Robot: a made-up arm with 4 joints.
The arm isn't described. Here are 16 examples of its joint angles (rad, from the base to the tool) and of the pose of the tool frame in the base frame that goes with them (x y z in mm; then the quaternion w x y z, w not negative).
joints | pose
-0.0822 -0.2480 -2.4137 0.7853 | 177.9 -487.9 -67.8 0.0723 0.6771 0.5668 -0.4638
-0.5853 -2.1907 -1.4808 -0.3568 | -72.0 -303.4 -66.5 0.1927 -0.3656 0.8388 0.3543
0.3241 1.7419 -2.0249 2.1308 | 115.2 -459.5 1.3 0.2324 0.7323 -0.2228 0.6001
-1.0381 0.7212 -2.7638 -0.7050 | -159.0 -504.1 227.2 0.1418 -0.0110 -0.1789 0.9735
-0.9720 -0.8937 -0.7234 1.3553 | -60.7 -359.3 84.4 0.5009 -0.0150 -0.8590 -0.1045
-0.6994 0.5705 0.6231 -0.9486 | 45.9 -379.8 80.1 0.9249 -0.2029 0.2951 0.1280
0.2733 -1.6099 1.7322 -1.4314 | 235.9 -437.7 54.1 0.0909 0.3849 -0.1269 0.9097
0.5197 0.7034 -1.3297 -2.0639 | 235.7 -545.2 83.4 0.4604 -0.0753 -0.2640 -0.8442
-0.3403 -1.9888 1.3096 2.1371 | 124.1 -419.7 -39.5 0.2891 0.8292 0.0333 -0.4771
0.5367 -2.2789 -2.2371 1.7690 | 322.6 -296.1 -71.3 0.1126 -0.1245 -0.9127 0.3725
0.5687 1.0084 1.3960 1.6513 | 235.3 -405.9 -56.5 0.5750 -0.2519 0.7531 -0.1968
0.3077 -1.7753 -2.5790 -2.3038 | 402.3 -365.1 -51.2 0.7031 -0.6743 -0.1295 -0.1849
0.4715 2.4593 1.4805 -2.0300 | 282.3 -296.7 17.3 0.3256 -0.6400 -0.5999 -0.3529
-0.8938 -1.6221 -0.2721 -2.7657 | 8.5 -300.0 86.4 0.8897 0.4038 0.1044 0.1860
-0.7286 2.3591 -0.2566 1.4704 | -35.4 -395.1 105.3 0.4833 0.6314 0.4100 -0.4470
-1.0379 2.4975 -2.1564 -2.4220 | -199.3 -310.4 265.6 0.5016 0.3276 0.1292 0.7902
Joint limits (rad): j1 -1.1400..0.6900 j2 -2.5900..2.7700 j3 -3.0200..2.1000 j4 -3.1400..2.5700
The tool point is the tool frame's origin. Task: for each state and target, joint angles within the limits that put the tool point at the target. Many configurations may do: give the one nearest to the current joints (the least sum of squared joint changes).
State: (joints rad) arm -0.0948 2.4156 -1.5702 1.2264
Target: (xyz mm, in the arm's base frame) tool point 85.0 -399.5 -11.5
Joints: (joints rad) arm 0.1323 2.5765 -1.3260 1.5291
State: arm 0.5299 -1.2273 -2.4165 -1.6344
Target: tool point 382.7 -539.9 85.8
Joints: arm 0.6714 -0.8021 -3.0200 -2.0101
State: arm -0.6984 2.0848 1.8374 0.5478
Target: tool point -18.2 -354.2 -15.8
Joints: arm -0.5015 2.0071 2.0610 -0.1736
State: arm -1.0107 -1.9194 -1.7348 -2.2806
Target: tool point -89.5 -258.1 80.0
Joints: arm -1.1255 -1.8584 -1.2174 -2.6327
